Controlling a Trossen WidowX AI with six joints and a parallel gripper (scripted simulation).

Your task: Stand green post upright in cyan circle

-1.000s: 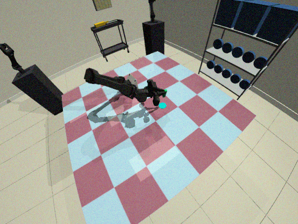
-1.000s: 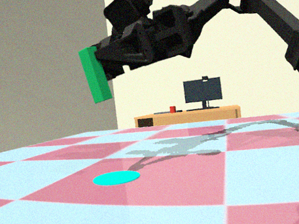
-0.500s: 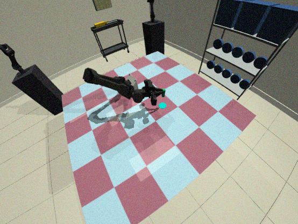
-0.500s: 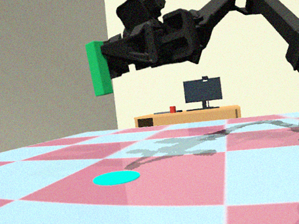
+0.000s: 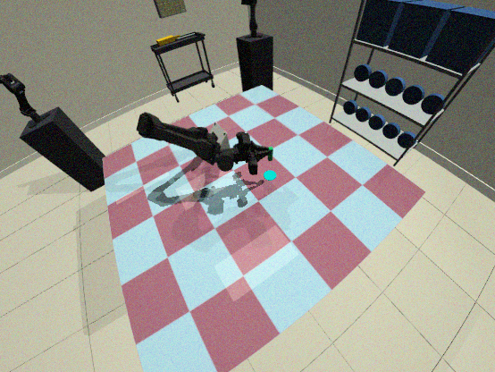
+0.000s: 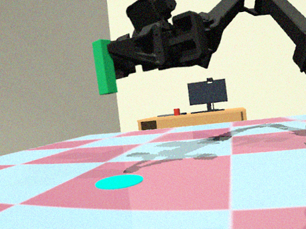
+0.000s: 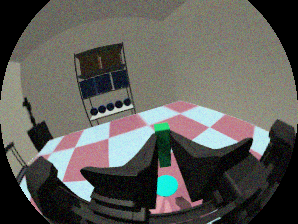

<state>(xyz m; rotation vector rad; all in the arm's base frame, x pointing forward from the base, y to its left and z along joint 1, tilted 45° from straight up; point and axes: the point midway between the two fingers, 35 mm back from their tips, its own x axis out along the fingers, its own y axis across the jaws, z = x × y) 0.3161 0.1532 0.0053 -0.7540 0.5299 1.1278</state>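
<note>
My gripper tip is 16 cm above the cyan circle. Round my gripper tip: green post 2 cm below.
</note>
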